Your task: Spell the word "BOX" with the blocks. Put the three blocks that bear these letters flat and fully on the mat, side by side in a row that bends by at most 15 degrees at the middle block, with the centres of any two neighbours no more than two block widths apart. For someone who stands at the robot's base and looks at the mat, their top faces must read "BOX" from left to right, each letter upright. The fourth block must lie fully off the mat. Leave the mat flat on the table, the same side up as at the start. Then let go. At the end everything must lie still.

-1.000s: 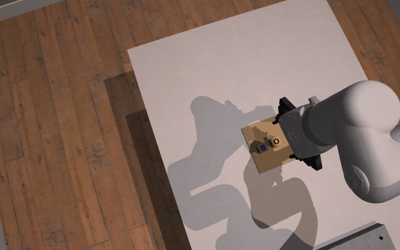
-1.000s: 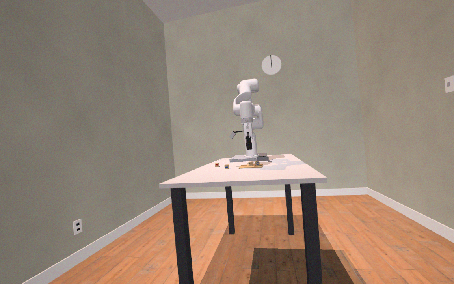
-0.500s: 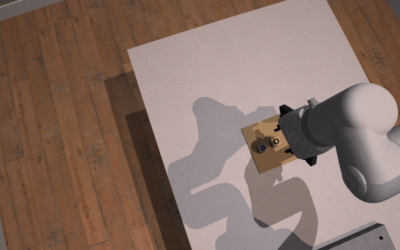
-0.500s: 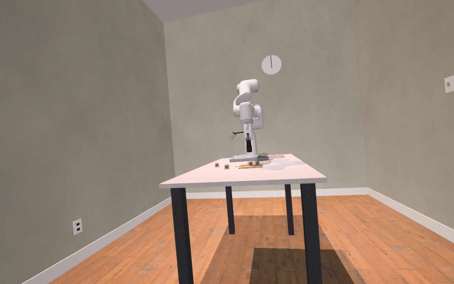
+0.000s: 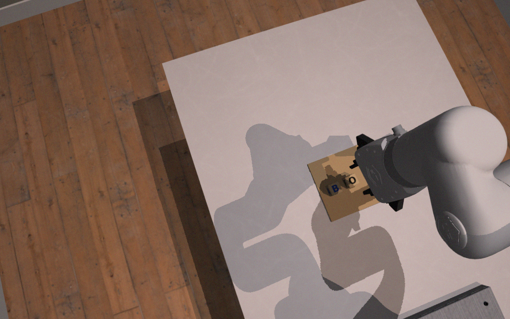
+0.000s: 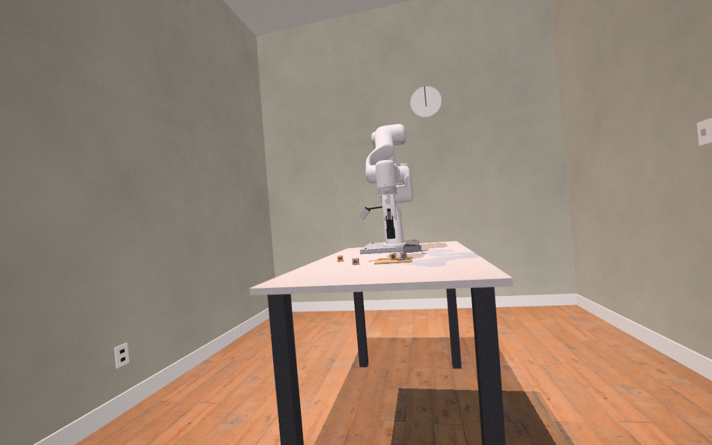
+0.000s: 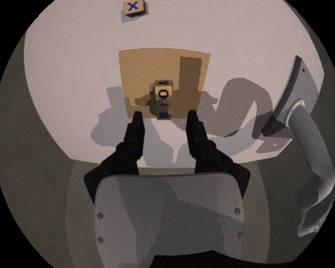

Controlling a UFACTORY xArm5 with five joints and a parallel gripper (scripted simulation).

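Right now the tan mat is 100 mm below my hand.
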